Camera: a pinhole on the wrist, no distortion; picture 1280 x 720 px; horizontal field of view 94.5 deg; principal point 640.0 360.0 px. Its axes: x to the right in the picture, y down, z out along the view. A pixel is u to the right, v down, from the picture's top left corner.
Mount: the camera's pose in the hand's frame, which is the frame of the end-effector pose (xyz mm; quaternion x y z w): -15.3 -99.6 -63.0 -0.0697 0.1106 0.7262 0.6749
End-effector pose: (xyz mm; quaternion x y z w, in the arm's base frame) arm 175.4 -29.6 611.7 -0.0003 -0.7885 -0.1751 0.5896
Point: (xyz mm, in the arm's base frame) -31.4 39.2 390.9
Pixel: 617.0 648.1
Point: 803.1 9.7 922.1
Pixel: behind the camera
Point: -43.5 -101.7 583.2
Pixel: 421.7 233.8
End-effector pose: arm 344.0 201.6 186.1 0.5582 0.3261 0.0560 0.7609
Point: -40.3 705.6 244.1
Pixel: behind the camera
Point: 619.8 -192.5 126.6
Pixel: 453.6 310.4
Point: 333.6 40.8 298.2
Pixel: 870.3 665.8
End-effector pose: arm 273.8 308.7 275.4 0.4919 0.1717 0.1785 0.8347
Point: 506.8 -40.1 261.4
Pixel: 324.0 325.1
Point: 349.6 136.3 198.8
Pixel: 288.4 383.0
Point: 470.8 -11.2 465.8
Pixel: 605.6 370.0
